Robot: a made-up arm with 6 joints. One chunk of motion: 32 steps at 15 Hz.
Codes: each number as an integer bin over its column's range. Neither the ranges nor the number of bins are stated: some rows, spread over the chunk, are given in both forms.
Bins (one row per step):
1: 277 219 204 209 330 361
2: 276 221 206 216 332 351
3: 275 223 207 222 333 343
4: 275 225 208 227 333 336
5: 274 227 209 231 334 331
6: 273 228 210 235 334 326
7: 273 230 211 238 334 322
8: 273 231 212 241 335 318
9: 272 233 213 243 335 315
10: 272 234 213 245 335 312
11: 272 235 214 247 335 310
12: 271 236 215 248 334 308
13: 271 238 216 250 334 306
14: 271 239 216 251 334 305
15: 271 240 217 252 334 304
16: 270 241 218 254 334 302
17: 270 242 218 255 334 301
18: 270 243 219 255 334 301
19: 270 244 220 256 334 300
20: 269 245 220 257 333 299
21: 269 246 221 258 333 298
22: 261 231 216 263 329 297
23: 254 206 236 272 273 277
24: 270 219 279 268 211 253
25: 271 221 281 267 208 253
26: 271 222 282 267 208 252
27: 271 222 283 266 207 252
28: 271 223 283 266 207 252
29: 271 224 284 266 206 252
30: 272 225 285 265 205 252
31: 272 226 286 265 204 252
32: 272 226 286 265 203 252
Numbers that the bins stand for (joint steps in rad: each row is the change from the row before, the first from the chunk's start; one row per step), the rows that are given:
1: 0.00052 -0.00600 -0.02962 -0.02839 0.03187 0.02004
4: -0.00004 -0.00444 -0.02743 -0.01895 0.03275 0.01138
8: -0.00060 -0.00288 -0.02525 -0.01160 0.03334 0.00515
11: -0.00088 -0.00184 -0.02416 -0.00846 0.03334 0.00238
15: -0.00116 -0.00053 -0.02252 -0.00584 0.03304 0.00030
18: -0.00144 0.00025 -0.02143 -0.00426 0.03304 -0.00074
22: -0.00396 -0.00288 -0.02307 -0.00007 0.03158 -0.00213
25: -0.00116 -0.00548 0.01242 0.00203 -0.00394 -0.01737
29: -0.00116 -0.00470 0.01406 0.00151 -0.00453 -0.01771
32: -0.00088 -0.00418 0.01515 0.00098 -0.00541 -0.01771
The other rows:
2: 0.00024 -0.00548 -0.02853 -0.02472 0.03246 0.01658
3: -0.00004 -0.00496 -0.02798 -0.02157 0.03275 0.01381
5: -0.00032 -0.00392 -0.02689 -0.01685 0.03304 0.00965
6: -0.00060 -0.00366 -0.02634 -0.01475 0.03304 0.00792
7: -0.00060 -0.00314 -0.02580 -0.01318 0.03304 0.00653
9: -0.00088 -0.00236 -0.02470 -0.01056 0.03334 0.00411
10: -0.00088 -0.00210 -0.02470 -0.00951 0.03334 0.00307
12: -0.00116 -0.00158 -0.02361 -0.00793 0.03304 0.00168
13: -0.00116 -0.00105 -0.02307 -0.00688 0.03304 0.00099
14: -0.00116 -0.00079 -0.02307 -0.00636 0.03304 0.00065
16: -0.00144 -0.00027 -0.02197 -0.00479 0.03304 -0.00039
17: -0.00144 -0.00001 -0.02197 -0.00426 0.03304 -0.00074
19: -0.00144 0.00051 -0.02088 -0.00374 0.03304 -0.00109
20: -0.00172 0.00077 -0.02088 -0.00321 0.03275 -0.00143
21: -0.00172 0.00103 -0.02034 -0.00269 0.03275 -0.00178
23: -0.00592 -0.00938 -0.01215 0.00465 0.01514 -0.00905
24: -0.00144 -0.00600 0.01133 0.00256 -0.00306 -0.01737
26: -0.00116 -0.00522 0.01297 0.00203 -0.00394 -0.01771
27: -0.00116 -0.00522 0.01351 0.00151 -0.00424 -0.01771
28: -0.00116 -0.00496 0.01351 0.00151 -0.00424 -0.01771
30: -0.00088 -0.00444 0.01461 0.00098 -0.00482 -0.01771
31: -0.00088 -0.00418 0.01515 0.00098 -0.00512 -0.01771

